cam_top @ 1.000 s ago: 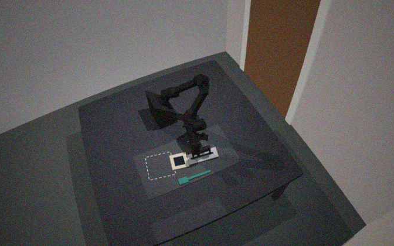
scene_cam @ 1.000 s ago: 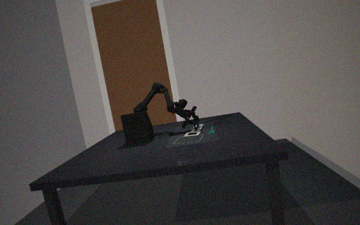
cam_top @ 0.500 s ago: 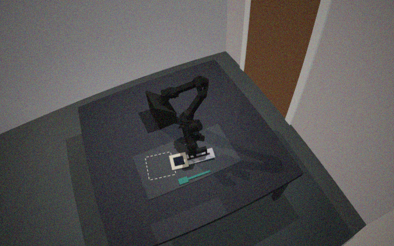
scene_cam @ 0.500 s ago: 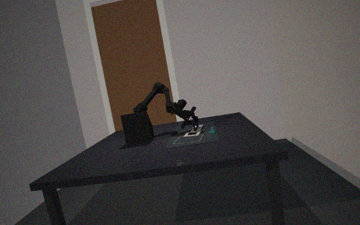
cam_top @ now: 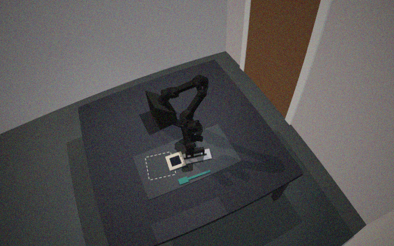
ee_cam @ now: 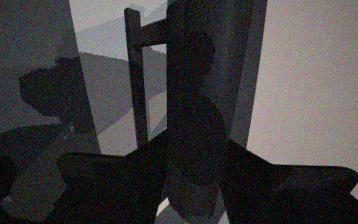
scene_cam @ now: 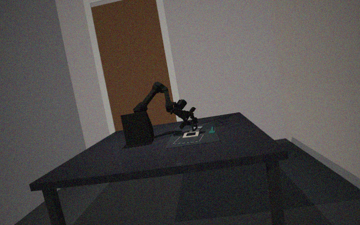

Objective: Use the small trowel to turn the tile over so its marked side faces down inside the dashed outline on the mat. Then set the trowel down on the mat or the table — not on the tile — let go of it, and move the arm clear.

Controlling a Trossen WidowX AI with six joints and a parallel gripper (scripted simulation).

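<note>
Now: gripper tip 70 mm above the grey mat, 40 mm past it and 30 mm to the left of it. Also, from my gripper tip: tan tile: 100 mm to the right, 50 mm below, 50 mm behind; teal trowel: 100 mm ahead, 70 mm to the right, 50 mm below.
</note>
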